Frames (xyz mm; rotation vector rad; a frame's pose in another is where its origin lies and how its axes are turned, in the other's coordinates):
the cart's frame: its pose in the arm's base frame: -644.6 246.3 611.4 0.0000 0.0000 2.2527
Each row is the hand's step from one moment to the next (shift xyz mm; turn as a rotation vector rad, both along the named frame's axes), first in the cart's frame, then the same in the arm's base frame.
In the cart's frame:
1: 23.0 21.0 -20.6 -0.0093 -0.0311 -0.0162
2: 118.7 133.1 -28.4 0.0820 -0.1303 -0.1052
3: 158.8 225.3 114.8 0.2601 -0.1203 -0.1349
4: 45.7 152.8 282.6 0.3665 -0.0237 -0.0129
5: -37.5 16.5 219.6 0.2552 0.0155 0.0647
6: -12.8 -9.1 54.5 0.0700 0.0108 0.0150
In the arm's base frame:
1: -30.8 4.6 -20.6 0.0300 0.0124 -0.0162
2: -178.1 8.3 -28.4 0.0495 0.1458 -0.1052
3: -275.0 -18.7 114.8 -0.0705 0.2778 -0.1349
4: -147.4 -60.8 282.6 -0.2126 0.2995 -0.0129
5: 10.8 -39.5 219.6 -0.1729 0.1884 0.0647
6: 15.1 -4.2 54.5 -0.0525 0.0475 0.0150

